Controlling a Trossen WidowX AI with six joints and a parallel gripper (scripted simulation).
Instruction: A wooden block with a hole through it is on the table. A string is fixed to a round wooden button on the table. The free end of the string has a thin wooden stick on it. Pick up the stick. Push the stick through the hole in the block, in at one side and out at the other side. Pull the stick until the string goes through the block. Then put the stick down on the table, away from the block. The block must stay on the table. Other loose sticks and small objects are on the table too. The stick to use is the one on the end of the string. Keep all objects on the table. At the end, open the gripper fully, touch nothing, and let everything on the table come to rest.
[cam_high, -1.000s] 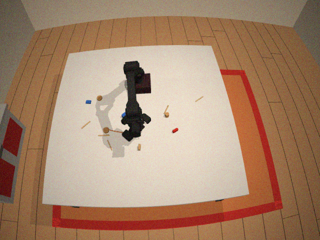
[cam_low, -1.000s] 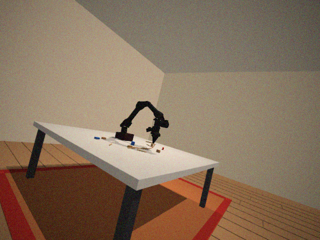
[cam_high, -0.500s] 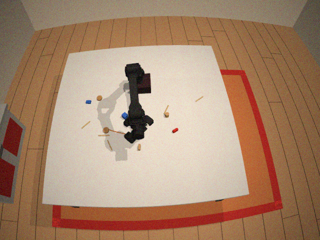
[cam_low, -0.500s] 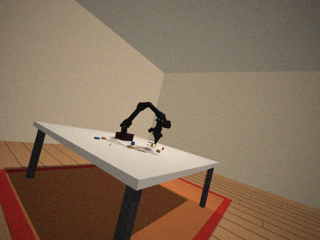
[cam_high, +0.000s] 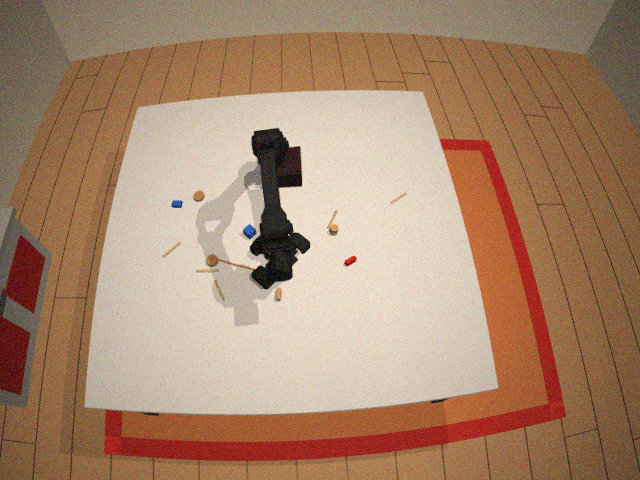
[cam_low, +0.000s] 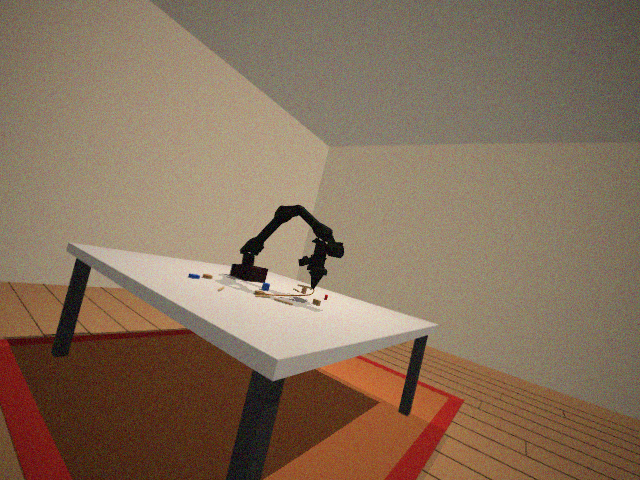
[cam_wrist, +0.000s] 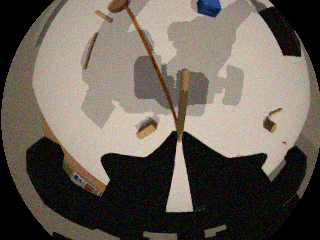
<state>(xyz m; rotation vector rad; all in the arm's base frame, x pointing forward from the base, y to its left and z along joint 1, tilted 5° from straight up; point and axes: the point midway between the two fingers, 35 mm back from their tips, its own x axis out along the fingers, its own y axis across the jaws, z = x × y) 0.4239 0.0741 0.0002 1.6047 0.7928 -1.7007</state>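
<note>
The blue cube is 160 mm behind my gripper tip, 130 mm to the right of it and 40 mm below it. The rest, counted from my gripper tip: thin stick (10 mm to the right, 10 mm behind); then red piece (200 mm to the left, 80 mm behind, 50 mm below); then wooden block (50 mm below, 50 mm ahead, 10 mm to the right).
</note>
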